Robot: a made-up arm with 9 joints. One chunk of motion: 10 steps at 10 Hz.
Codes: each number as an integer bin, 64 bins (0 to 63) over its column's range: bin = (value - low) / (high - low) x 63, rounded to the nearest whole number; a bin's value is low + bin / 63 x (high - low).
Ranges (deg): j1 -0.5..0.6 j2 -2.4..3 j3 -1.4..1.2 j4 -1.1..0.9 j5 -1..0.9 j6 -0.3..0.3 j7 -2.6..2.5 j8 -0.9..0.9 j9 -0.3..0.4
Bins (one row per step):
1: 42 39 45 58 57 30 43 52 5
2: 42 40 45 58 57 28 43 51 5
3: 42 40 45 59 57 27 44 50 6
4: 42 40 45 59 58 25 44 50 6
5: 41 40 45 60 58 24 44 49 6
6: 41 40 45 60 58 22 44 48 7
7: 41 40 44 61 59 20 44 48 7
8: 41 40 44 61 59 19 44 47 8
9: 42 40 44 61 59 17 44 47 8
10: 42 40 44 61 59 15 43 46 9
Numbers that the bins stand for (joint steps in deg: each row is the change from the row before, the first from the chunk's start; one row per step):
1: 0.233 0.943 0.457 0.741 0.719 -0.014 0.881 0.586 -0.244
2: 0.233 1.029 0.457 0.741 0.719 -0.033 0.881 0.557 -0.244
3: 0.233 1.029 0.457 0.773 0.719 -0.043 0.962 0.529 -0.233
4: 0.233 1.029 0.457 0.773 0.749 -0.062 0.962 0.529 -0.233
5: 0.216 1.029 0.457 0.805 0.749 -0.071 0.962 0.500 -0.233
6: 0.216 1.029 0.457 0.805 0.749 -0.090 0.962 0.471 -0.222
7: 0.216 1.029 0.416 0.837 0.779 -0.110 0.962 0.471 -0.222
8: 0.216 1.029 0.416 0.837 0.779 -0.119 0.962 0.443 -0.211
9: 0.233 1.029 0.416 0.837 0.779 -0.138 0.962 0.443 -0.211
10: 0.233 1.029 0.416 0.837 0.779 -0.157 0.881 0.414 -0.200

